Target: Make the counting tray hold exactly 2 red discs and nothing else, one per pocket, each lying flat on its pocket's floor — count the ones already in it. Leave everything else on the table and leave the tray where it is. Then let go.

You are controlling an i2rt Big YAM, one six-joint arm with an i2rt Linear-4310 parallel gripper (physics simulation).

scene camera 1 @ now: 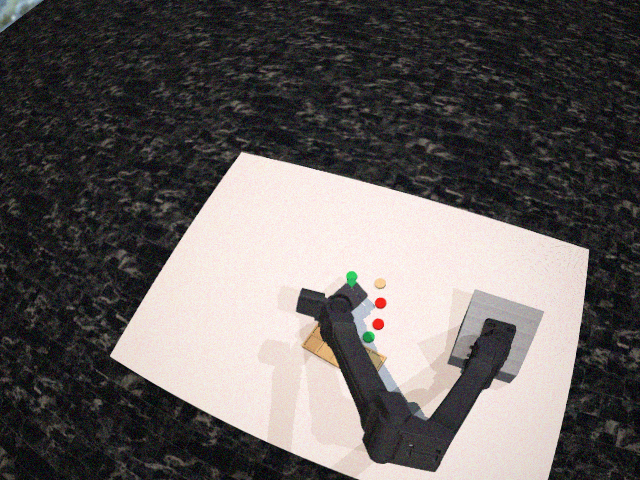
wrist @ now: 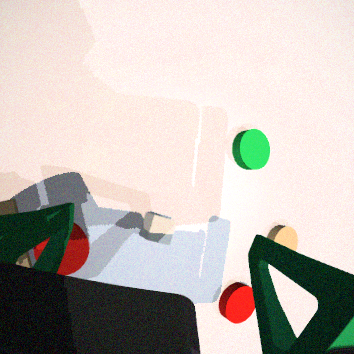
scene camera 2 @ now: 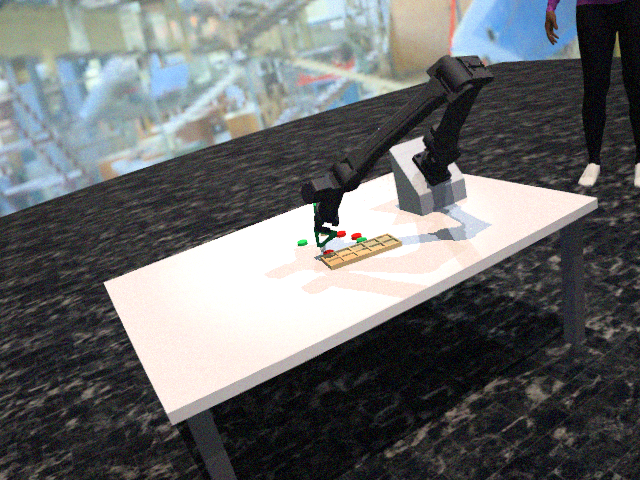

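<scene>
My gripper (scene camera 2: 321,239) (wrist: 165,230) is open and empty, low over the table behind the tray. The wooden counting tray (scene camera 2: 368,254) has two rows of pockets; those visible in scene camera 2 show no disc, while the arm covers part of it in scene camera 1. One red disc (scene camera 2: 328,252) (wrist: 76,251) lies against or close behind the tray's left end, partly behind a finger in the wrist view. A second red disc (scene camera 1: 380,302) (scene camera 2: 341,234) (wrist: 237,303) and a third red disc (scene camera 1: 378,323) (scene camera 2: 356,236) lie on the table farther back.
A small pale block (wrist: 159,225) lies on the table between the spread fingers. One green disc (scene camera 1: 351,275) (scene camera 2: 302,242) (wrist: 254,149), a tan disc (scene camera 1: 379,283) (wrist: 285,237) and another green disc (scene camera 1: 368,336) (scene camera 2: 361,239) lie around. The grey arm base (scene camera 1: 522,330) (scene camera 2: 408,178) stands at the right.
</scene>
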